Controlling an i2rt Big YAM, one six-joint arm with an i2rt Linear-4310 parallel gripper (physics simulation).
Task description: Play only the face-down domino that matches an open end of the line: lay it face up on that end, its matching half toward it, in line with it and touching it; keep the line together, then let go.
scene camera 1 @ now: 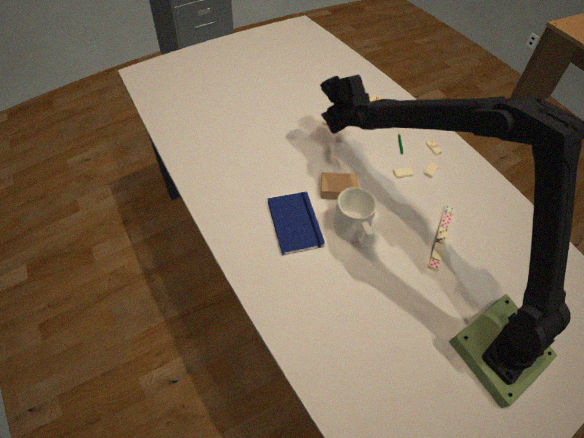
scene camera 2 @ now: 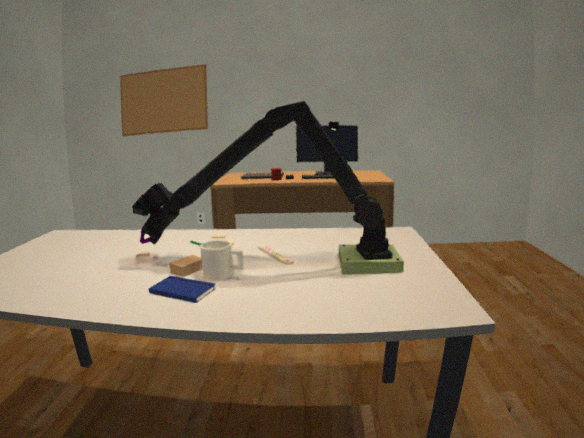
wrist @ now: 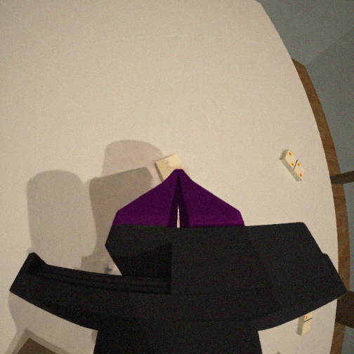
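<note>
My gripper is shut and empty, above the far part of the table. A plain pale domino lies on the table below the fingertips, partly hidden by them in the wrist view. The domino line lies between the mug and the arm base, with pink and dark pips, partly in shadow. Two plain pale dominoes, one left of the other, lie beyond the line. A domino with orange pips lies near them. Another orange-pipped domino lies near the far edge.
A white mug stands beside a brown block. A blue notebook lies nearby. A green stick lies near the loose dominoes. The arm's green base is on the table.
</note>
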